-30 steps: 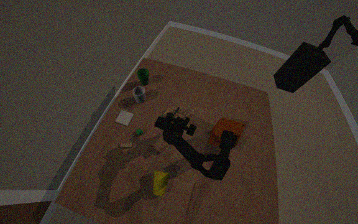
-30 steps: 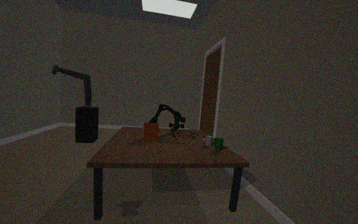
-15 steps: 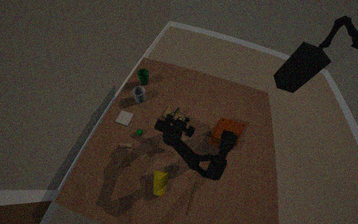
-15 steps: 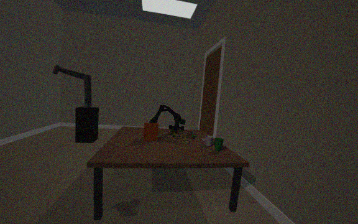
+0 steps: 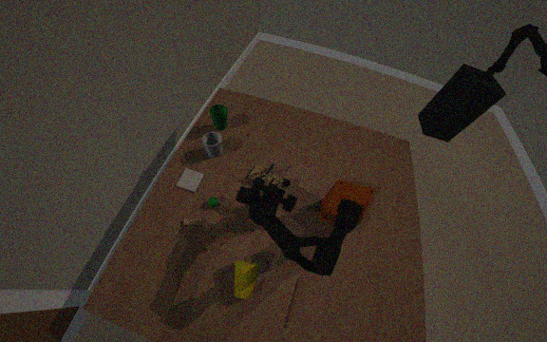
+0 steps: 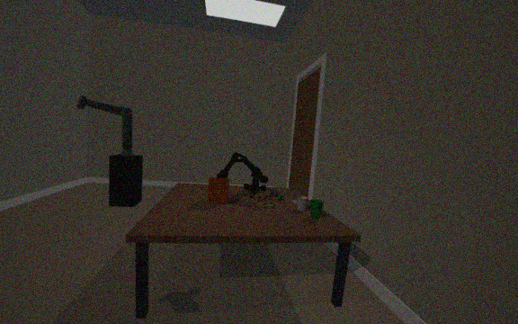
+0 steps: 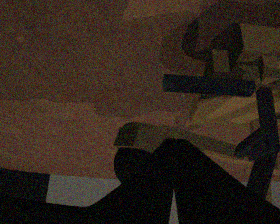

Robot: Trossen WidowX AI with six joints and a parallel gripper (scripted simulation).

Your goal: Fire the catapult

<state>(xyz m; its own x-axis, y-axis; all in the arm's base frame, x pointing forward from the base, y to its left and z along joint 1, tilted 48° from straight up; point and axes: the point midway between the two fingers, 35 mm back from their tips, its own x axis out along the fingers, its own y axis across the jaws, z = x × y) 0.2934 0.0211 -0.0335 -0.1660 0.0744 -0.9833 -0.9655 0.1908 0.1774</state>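
The dark ball is 30 mm behind my gripper tip and 40 mm to the right of it. From my gripper tip the other things lie so: green ball: 260 mm ahead, 120 mm to the left, 40 mm below; wooden catapult: 40 mm ahead, 40 mm to the right, 10 mm below; small wooden block: 320 mm ahead, 230 mm to the left, 60 mm below.
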